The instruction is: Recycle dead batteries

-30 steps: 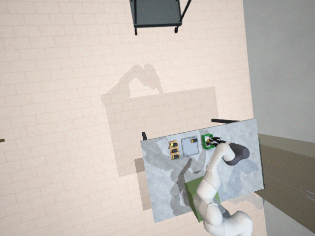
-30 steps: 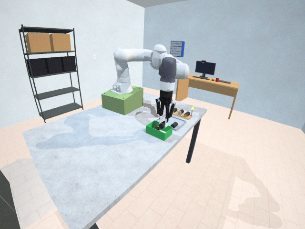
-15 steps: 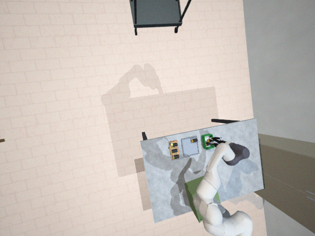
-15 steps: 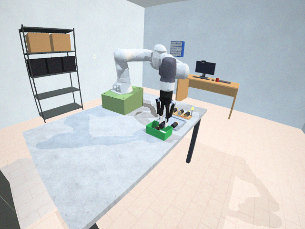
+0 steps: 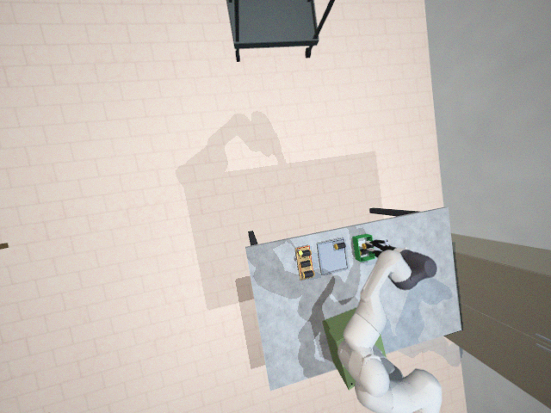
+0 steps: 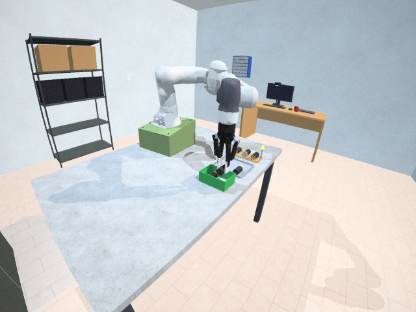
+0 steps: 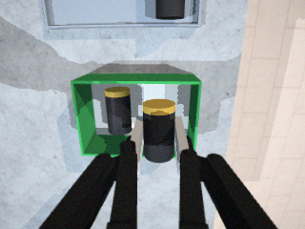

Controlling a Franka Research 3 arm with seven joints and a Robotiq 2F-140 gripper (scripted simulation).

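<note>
My gripper is now 3 cm past the green recycling box and 9 cm above it. Also, from my hand: grey tray (3 cm behind, 20 cm to the left, 10 cm below); then post (9 cm ahead, 41 cm to the left, 7 cm below).
</note>
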